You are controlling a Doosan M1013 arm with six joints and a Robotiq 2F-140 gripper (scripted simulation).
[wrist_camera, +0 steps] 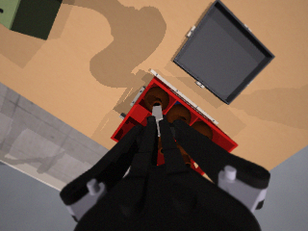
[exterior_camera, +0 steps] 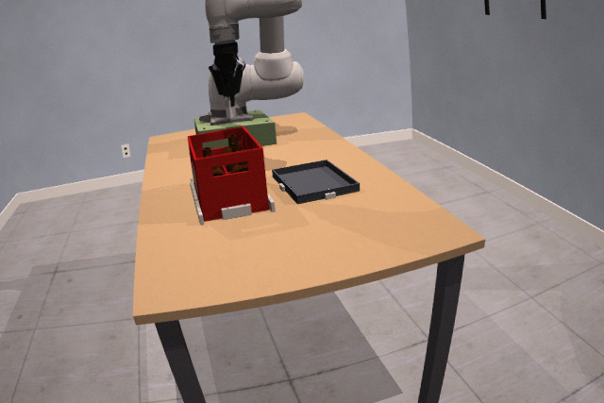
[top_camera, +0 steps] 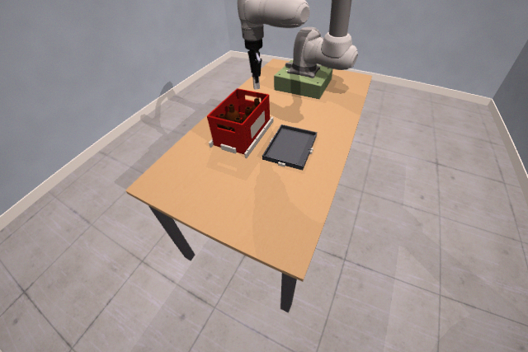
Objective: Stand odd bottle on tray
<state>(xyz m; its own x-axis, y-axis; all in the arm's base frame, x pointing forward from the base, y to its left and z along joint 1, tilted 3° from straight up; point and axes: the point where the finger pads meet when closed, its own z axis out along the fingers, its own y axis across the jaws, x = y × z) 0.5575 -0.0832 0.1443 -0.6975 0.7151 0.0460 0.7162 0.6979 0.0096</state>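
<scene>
Now: the red crate 17 cm below my hand, 9 cm ahead of it and 5 cm to the right of it. From my hand the other things lie so: dark grey tray (24 cm below, 21 cm to the left, 10 cm ahead); glass bottle (18 cm ahead, 17 cm below, 10 cm to the right).
</scene>
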